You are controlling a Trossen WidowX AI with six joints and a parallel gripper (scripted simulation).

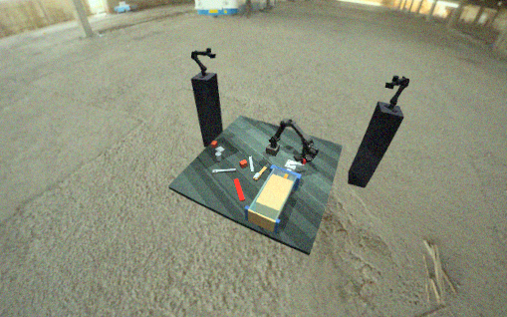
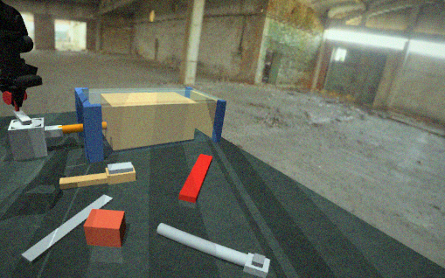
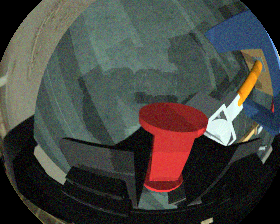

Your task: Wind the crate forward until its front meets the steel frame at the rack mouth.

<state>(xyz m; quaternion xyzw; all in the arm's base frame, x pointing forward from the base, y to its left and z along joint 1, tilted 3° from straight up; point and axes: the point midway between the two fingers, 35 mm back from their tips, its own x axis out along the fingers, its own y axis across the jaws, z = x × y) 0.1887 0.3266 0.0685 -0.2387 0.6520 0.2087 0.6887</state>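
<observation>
Now: the winch handle 10 mm ahead of my gripper tip, 40 mm to the right of it and 10 mm below it. Also, from my gripper tip: wooden-handled tool (160 mm ahead, 350 mm to the right, 100 mm below); winch (110 mm to the right, 80 mm below); red knob (20 mm above).
</observation>
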